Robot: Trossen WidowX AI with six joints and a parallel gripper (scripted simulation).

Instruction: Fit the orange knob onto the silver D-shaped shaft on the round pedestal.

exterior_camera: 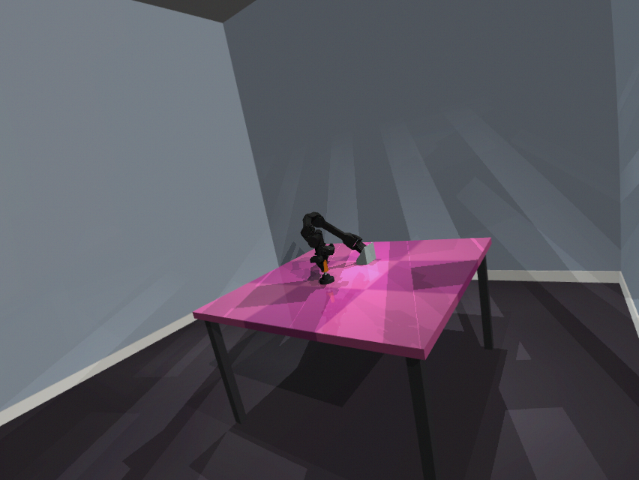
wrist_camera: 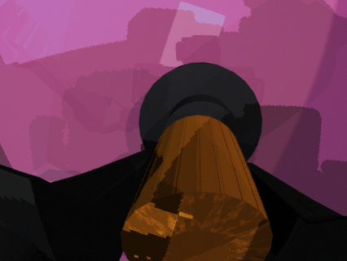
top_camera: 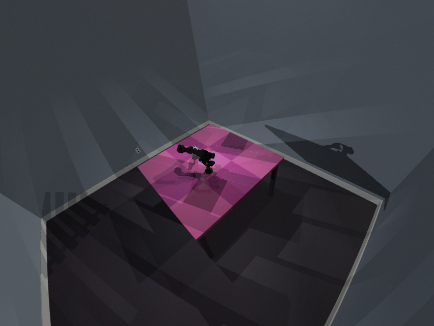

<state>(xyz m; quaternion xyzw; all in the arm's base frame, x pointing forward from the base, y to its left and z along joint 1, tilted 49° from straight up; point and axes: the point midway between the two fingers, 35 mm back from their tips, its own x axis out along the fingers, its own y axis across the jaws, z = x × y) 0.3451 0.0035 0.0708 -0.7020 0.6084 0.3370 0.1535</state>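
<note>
My gripper tip is now 3 cm below the orange knob. Also, from my gripper tip: round black pedestal: 4 cm below.
</note>
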